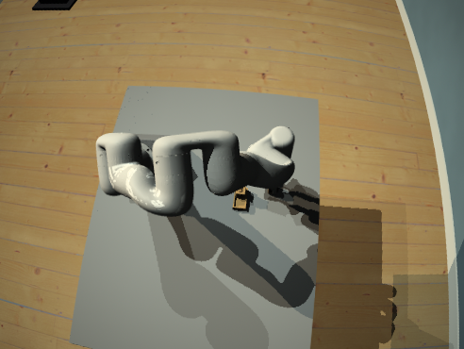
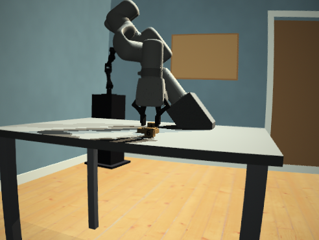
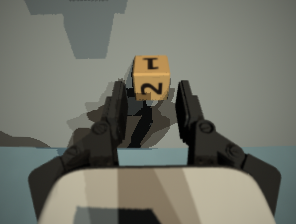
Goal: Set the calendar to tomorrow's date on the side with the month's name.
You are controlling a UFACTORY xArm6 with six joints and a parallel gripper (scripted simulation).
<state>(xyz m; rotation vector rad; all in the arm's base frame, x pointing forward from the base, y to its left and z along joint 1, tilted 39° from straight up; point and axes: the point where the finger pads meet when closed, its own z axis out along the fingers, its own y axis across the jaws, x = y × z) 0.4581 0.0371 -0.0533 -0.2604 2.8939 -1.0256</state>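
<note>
The wooden number cube lies 40 mm below my hand. Also, from my hand: wooden calendar tray 100 mm behind, 60 mm to the right, 50 mm below.
</note>
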